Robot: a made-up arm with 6 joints.
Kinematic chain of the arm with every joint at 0, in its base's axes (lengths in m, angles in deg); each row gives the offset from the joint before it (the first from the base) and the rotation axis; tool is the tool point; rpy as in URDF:
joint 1: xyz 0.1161 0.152 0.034 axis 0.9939 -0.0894 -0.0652
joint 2: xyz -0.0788 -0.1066 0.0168 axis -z
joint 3: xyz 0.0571 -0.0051 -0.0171 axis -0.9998 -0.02 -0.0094
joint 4: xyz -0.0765 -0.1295 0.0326 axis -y
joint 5: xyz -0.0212 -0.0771 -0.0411 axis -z
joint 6: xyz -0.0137 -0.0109 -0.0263 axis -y
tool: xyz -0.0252 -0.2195 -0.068 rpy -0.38 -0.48 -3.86
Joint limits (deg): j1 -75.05..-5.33 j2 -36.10..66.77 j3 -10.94..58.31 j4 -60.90..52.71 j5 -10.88..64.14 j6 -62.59..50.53
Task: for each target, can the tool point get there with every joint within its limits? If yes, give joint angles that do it. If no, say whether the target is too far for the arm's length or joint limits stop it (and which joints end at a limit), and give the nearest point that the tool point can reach.
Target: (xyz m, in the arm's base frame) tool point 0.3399 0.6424 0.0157
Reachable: no: joint limits stop it (at a limit: joint 2, joint 3, joint 4, joint 5, joint 6) | nearest point 0.0104 0.4848 0.0386 | short by 0.366 m
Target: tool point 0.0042 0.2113 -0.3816
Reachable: no: joint limits stop it (at a limit: joint 1, joint 2, joint 3, joint 5) | nearest point -0.1872 0.0581 -0.2209 | short by 0.293 m
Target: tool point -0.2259 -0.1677 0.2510
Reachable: yes | joints -53.62 26.32 9.54 37.14 48.83 -45.32
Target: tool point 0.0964 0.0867 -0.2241
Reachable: no: joint limits stop it (at a limit: joint 1, joint 2, joint 3, joint 4, joint 5) | nearest point 0.0889 -0.1918 -0.2206 | short by 0.279 m
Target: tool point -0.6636 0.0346 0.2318
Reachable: no: too far | nearest point -0.4227 0.0463 0.1899 | short by 0.245 m
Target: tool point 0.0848 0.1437 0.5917
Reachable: yes | joints -64.97 -28.34 41.32 -12.66 18.28 -28.49
